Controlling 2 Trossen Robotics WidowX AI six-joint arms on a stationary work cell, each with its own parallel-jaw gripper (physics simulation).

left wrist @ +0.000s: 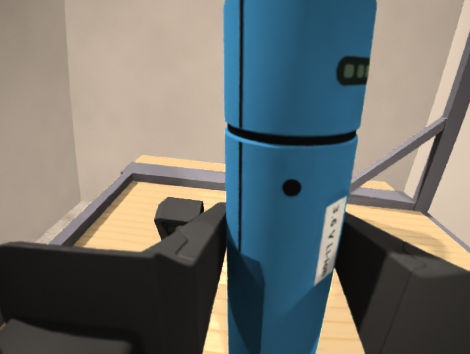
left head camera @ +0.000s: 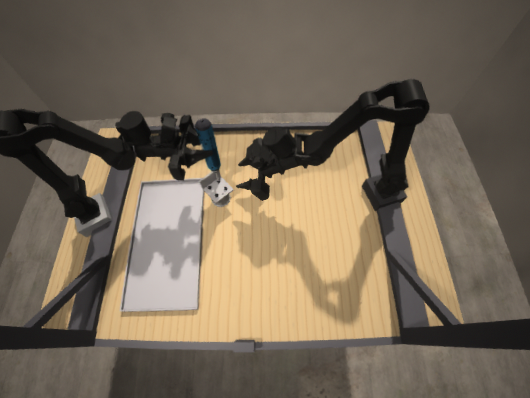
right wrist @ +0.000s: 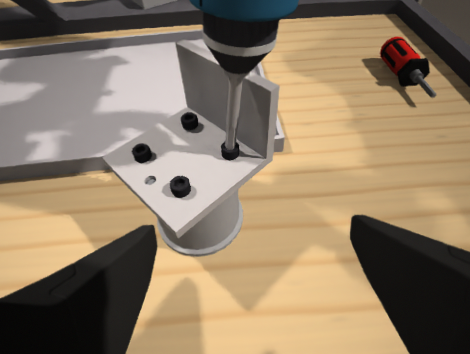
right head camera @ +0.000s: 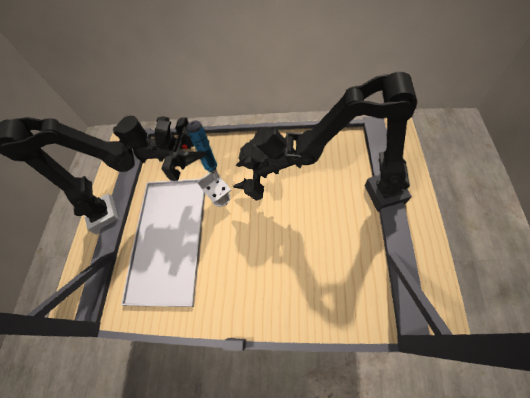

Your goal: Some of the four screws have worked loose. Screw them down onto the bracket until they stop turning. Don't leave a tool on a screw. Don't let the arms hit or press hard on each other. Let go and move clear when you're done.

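Seen in the pictures: left gripper, fingertip midpoint: [left wrist: 277,215] [left head camera: 214,146] [right head camera: 207,147]; right gripper, fingertip midpoint: [left head camera: 238,175] [right wrist: 253,231] [right head camera: 235,176]; left arm's base at its link origin: [left head camera: 88,211] [right head camera: 97,211]; right arm's base at its link origin: [left head camera: 386,187] [right head camera: 389,187].
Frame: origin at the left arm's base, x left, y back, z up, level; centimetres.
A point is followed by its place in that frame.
My left gripper [left wrist: 277,215] @(x -13.0, y -42.4, z 17.4 cm) is shut on the blue electric screwdriver [left head camera: 208,145] @(x -13.9, y -40.7, z 19.9 cm) [right head camera: 202,146] @(x -14.0, y -41.2, z 19.8 cm) [left wrist: 292,165] @(x -10.6, y -39.7, z 20.7 cm) [right wrist: 245,6] @(x -14.0, y -42.5, z 10.3 cm), which stands nearly upright. In the right wrist view its bit tip sits in the head of the black screw [right wrist: 230,151] @(x -13.9, y -40.9, z 2.5 cm) nearest the bracket's upright wall. The grey bracket [right wrist: 210,170] @(x -15.3, y -40.9, z 1.8 cm) [left head camera: 224,185] @(x -15.8, y -41.4, z 1.8 cm) [right head camera: 210,185] @(x -13.7, y -38.0, z 1.9 cm) rests on a round stand. Three other black screws [right wrist: 189,120] @(x -14.5, y -37.3, z 2.6 cm) [right wrist: 142,152] @(x -17.8, y -38.0, z 2.4 cm) [right wrist: 180,186] @(x -17.2, y -41.1, z 2.1 cm) sit in its plate; the front one looks raised a little. My right gripper [right wrist: 253,231] @(x -16.4, y -46.2, z 4.0 cm) is open and empty, at the right of the bracket in both head views.
A red screwdriver [right wrist: 400,56] @(x 11.1, y -35.9, z -2.3 cm) [right head camera: 184,147] @(x 10.7, y -35.9, z -3.0 cm) lies on the table behind the bracket, beyond the left gripper. A grey tray [left head camera: 162,300] @(x -36.0, y -9.7, z -4.4 cm) [right head camera: 157,295] @(x -35.2, y -8.9, z -4.4 cm) lies left of and in front of the bracket. The right gripper is close to the bracket and the blue screwdriver.
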